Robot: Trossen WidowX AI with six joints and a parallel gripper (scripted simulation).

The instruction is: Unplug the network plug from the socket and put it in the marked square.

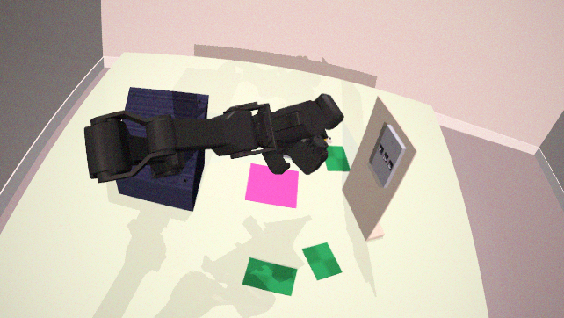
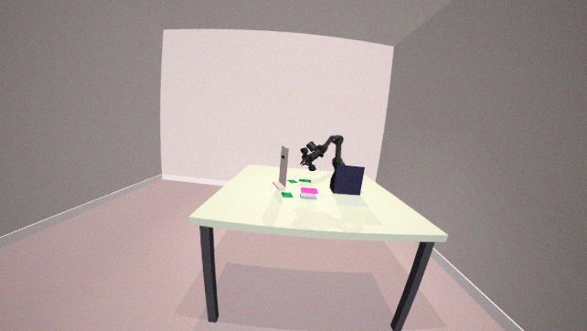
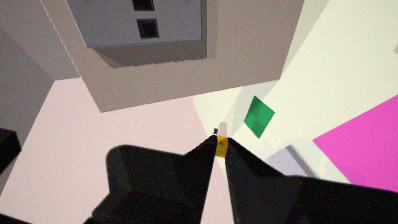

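My gripper tip is now 80 mm past the magenta square, 20 mm to the right of it and 180 mm above it. Round my gripper tip: network plug: 10 mm ahead; upright panel: 130 mm ahead, 60 mm to the right, 50 mm below.
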